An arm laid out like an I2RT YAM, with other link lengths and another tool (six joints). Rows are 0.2 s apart.
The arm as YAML. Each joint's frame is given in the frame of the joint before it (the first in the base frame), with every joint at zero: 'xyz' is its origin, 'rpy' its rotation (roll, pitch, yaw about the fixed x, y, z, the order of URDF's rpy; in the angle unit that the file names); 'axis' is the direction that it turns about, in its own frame. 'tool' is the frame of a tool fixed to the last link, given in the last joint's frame.
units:
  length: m
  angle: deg
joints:
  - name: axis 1
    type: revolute
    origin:
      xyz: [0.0, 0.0, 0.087]
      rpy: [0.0, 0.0, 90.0]
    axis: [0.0, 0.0, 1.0]
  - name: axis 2
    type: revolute
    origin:
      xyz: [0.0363, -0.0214, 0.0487]
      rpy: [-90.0, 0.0, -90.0]
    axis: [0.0, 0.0, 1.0]
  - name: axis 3
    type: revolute
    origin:
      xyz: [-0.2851, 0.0, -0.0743]
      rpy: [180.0, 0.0, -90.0]
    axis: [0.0, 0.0, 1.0]
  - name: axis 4
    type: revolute
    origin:
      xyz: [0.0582, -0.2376, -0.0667]
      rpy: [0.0, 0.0, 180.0]
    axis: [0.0, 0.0, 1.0]
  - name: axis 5
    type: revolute
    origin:
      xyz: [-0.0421, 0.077, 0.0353]
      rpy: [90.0, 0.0, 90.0]
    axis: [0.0, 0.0, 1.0]
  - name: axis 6
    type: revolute
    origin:
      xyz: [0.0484, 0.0, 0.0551]
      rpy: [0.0, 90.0, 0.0]
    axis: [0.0, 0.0, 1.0]
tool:
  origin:
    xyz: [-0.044, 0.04, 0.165]
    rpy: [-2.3, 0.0, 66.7]
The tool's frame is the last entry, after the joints.
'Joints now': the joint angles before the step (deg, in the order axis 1, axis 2, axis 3, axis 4, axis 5, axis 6). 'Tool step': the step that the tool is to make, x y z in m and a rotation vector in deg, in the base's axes. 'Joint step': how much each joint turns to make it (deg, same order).
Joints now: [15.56 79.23 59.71 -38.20 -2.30 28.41]
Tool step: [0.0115 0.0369 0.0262 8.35 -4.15 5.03]
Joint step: [0.16 -1.94 1.56 2.77 -8.46 0.04]
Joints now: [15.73 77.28 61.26 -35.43 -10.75 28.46]
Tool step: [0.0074 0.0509 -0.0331 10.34 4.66 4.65]
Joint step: [0.27 7.66 -3.17 10.20 -11.53 3.65]
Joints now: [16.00 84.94 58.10 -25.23 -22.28 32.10]
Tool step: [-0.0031 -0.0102 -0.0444 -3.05 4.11 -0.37]
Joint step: [-0.46 5.56 -2.90 3.23 1.43 -1.21]
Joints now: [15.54 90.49 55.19 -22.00 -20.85 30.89]
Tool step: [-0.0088 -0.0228 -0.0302 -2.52 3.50 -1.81]
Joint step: [-2.56 2.89 -2.78 1.12 0.98 -1.54]
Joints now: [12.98 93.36 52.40 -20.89 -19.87 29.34]
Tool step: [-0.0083 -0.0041 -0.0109 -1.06 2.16 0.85]
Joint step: [-0.15 1.57 -0.29 -0.90 0.04 -1.21]
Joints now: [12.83 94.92 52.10 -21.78 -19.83 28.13]
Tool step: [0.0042 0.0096 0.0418 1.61 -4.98 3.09]
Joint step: [0.92 -6.28 2.59 -4.30 -1.38 -1.84]
